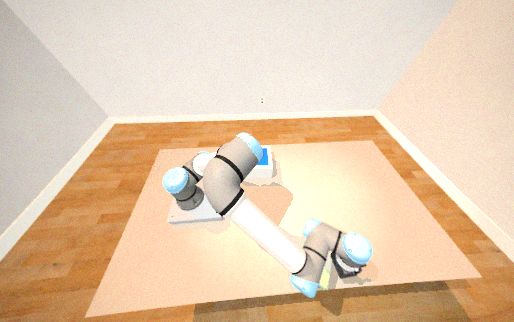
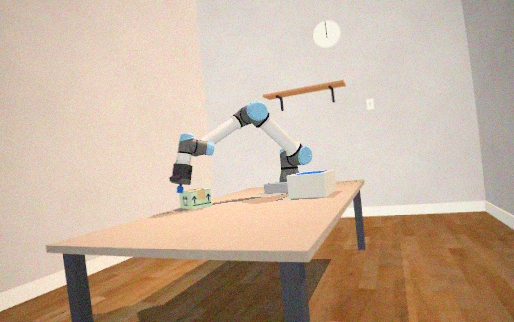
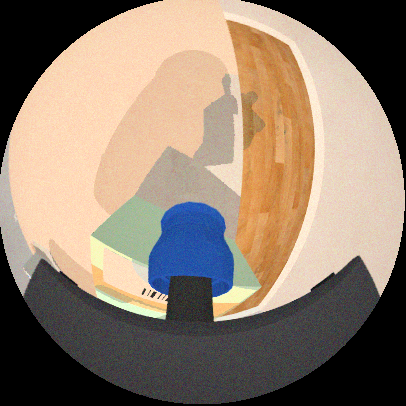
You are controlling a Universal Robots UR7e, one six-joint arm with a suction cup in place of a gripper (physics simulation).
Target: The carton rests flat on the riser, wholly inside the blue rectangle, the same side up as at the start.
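Places are measured from the arm's base along level axes (x ahead, y left, z up), in millimetres.
Pixels of known places: hand, tool point: [image 2: 179, 192] [image 3: 192, 229]; arm's base, link origin: [image 1: 190, 198].
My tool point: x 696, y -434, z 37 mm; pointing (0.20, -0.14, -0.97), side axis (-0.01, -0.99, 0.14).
Note:
Ahead of a thing's pixels: the offset from my tool point to its top centre. "spot": to the spot under its first point.
The carton {dx -91, dy +35, dz +3 mm} [image 2: 195, 198] [image 3: 124, 231] is a small pale green box with arrow marks on its side and brown tape on top. It lies flat near the table's corner, close to the edge. My suction cup [image 2: 180, 189] [image 3: 191, 246] is blue and points straight down, right at the carton's top face near one edge; I cannot tell whether it touches. It holds nothing. The white riser {dx -301, dy +650, dz +29 mm} [image 1: 262, 173] [image 2: 311, 186] stands across the table beside the arm's base, its top marked with the blue rectangle {spot: dx -234, dy +624, dz +29 mm} [image 1: 263, 158] [image 2: 312, 172], partly hidden by the elbow.
The arm's grey base plate [image 1: 192, 214] [image 2: 275, 188] sits beside the riser. The table edge [image 3: 234, 159] runs close past the carton, with wood floor [image 3: 276, 151] below. A wall shelf [image 2: 303, 89] and a clock [image 2: 326, 33] hang well behind.

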